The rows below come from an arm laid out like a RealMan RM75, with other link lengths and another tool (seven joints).
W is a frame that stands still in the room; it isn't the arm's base.
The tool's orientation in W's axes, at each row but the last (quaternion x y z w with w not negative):
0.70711, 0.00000, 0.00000, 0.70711
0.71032, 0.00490, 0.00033, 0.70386
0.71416, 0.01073, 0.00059, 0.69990
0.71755, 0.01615, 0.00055, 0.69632
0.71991, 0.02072, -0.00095, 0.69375
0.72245, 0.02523, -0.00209, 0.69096
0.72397, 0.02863, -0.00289, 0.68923
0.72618, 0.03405, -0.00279, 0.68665
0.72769, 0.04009, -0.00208, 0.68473
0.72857, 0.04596, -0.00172, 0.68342
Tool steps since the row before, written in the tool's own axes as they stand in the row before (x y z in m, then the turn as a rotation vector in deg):
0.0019, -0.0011, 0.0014, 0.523, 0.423, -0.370
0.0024, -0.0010, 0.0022, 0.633, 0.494, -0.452
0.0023, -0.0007, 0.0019, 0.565, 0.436, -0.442
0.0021, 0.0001, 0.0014, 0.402, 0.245, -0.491
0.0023, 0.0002, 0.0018, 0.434, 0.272, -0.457
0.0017, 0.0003, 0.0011, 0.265, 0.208, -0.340
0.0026, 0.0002, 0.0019, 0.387, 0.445, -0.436
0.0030, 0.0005, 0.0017, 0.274, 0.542, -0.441
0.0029, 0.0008, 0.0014, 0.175, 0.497, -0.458
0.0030, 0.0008, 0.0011, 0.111, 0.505, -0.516
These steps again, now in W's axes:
0.0019, -0.0014, -0.0011, 0.523, 0.370, 0.423
0.0024, -0.0022, -0.0010, 0.633, 0.452, 0.494
0.0023, -0.0018, -0.0008, 0.564, 0.442, 0.437
0.0021, -0.0014, 0.0000, 0.396, 0.493, 0.251
0.0024, -0.0017, 0.0001, 0.430, 0.459, 0.276
0.0017, -0.0011, 0.0002, 0.262, 0.339, 0.213
0.0027, -0.0018, 0.0000, 0.391, 0.428, 0.449
0.0031, -0.0016, 0.0002, 0.283, 0.423, 0.552
0.0030, -0.0013, 0.0005, 0.181, 0.437, 0.514
0.0031, -0.0010, 0.0005, 0.114, 0.490, 0.530

